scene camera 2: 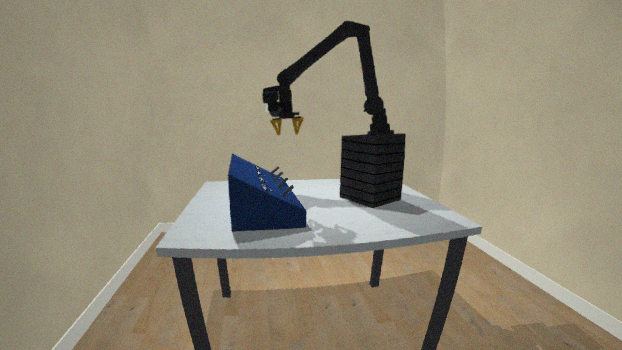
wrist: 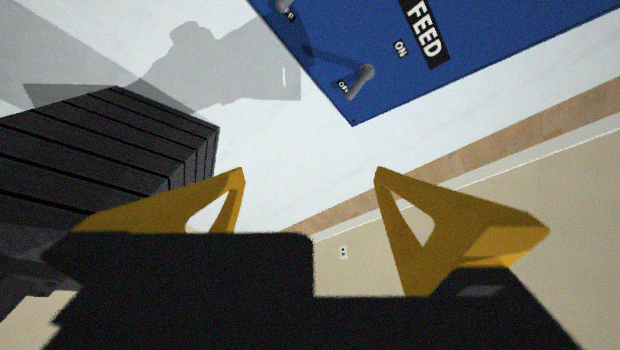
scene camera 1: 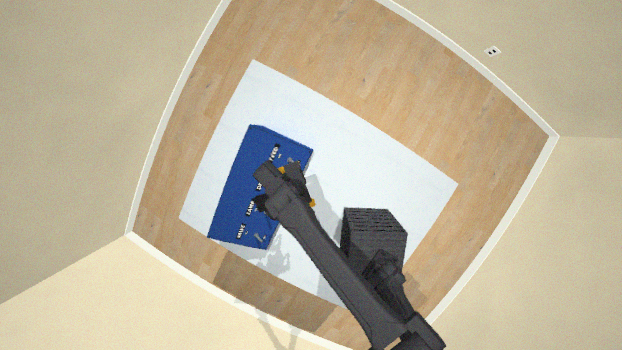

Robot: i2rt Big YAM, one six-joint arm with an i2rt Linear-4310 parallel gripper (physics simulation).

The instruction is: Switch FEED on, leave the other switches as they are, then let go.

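Places are measured from the arm's base along level axes (x right, y ahead, z up), in metres.
Pixels of known places: gripper, fingertip midpoint: (scene camera 2: 287,134) (wrist: 309,174) (scene camera 1: 300,182); arm's base, link origin: (scene camera 2: 380,134) (scene camera 1: 379,266).
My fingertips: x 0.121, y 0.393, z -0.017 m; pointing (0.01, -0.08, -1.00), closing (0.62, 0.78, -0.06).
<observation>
Ahead of a thing's pixels: the offset from my fingertips to its top centre. "pt": to the spot under its first point. Level surfaces: height alone.
The blue sloped switch box (scene camera 1: 235,185) (scene camera 2: 260,210) (wrist: 480,30) stands on the table. Its FEED label {dx +0.011, dy +0.138, dz -0.145 m} (scene camera 1: 274,152) (wrist: 425,34) is at one end. The grey FEED lever {dx +0.018, dy +0.056, dz -0.146 m} (scene camera 1: 291,160) (wrist: 360,83) leans to the side of its OFF label, away from the ON label {pt dx +0.012, dy +0.115, dz -0.162 m} (wrist: 400,48). A neighbouring lever {pt dx -0.097, dy +0.035, dz -0.148 m} (wrist: 284,5) shows in part at the top of the wrist view, by another OFF label. My gripper (scene camera 1: 297,186) (scene camera 2: 288,133) (wrist: 309,174) is open and empty, well above the box, touching no lever. In scene camera 1 the arm hides part of the box and its middle levers.
The black ribbed pedestal (scene camera 1: 372,245) (scene camera 2: 370,172) (wrist: 115,140) carries the arm and stands on the white table {dz -0.278 m} (scene camera 1: 400,172) (scene camera 2: 200,220) (wrist: 280,145), apart from the box. The VALVE lever {dx -0.341, dy +0.027, dz -0.146 m} (scene camera 1: 260,237) is at the box's other end. Several levers stick up from the slope.
</observation>
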